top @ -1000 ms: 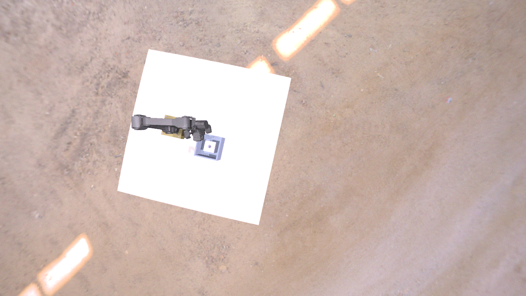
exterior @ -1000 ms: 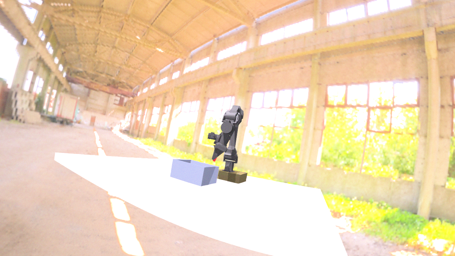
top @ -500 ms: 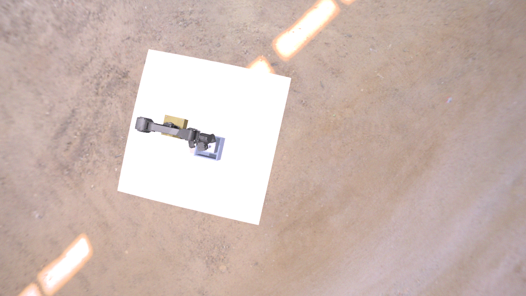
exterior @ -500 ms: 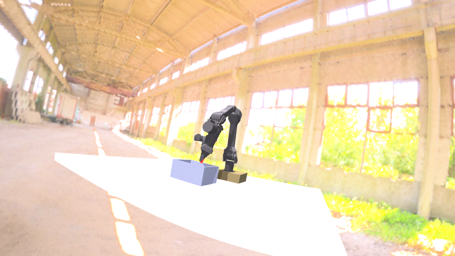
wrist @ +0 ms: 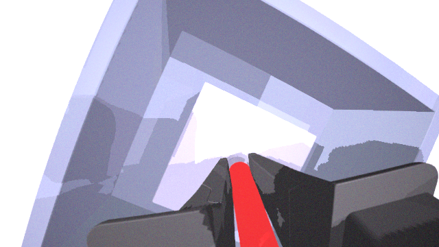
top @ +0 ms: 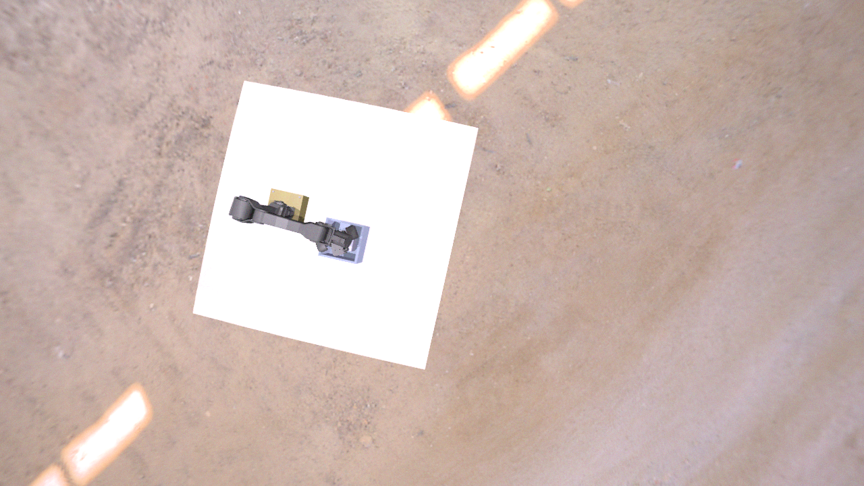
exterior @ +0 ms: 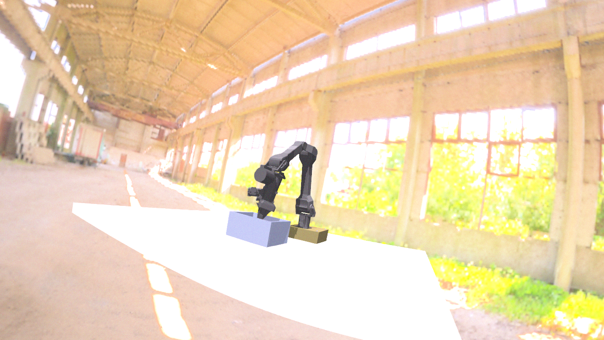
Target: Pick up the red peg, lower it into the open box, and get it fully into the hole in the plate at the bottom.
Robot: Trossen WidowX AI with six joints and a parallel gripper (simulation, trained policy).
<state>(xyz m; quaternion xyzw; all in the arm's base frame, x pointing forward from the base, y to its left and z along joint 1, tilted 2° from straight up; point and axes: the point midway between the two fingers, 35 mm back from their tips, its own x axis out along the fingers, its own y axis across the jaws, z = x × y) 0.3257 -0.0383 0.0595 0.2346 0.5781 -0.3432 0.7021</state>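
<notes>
The red peg is 30 mm above my gripper tip, 10 mm to the left of it and 10 mm behind it. From my gripper tip the other things lie so: box 50 mm below, 10 mm to the left, 10 mm behind.
</notes>
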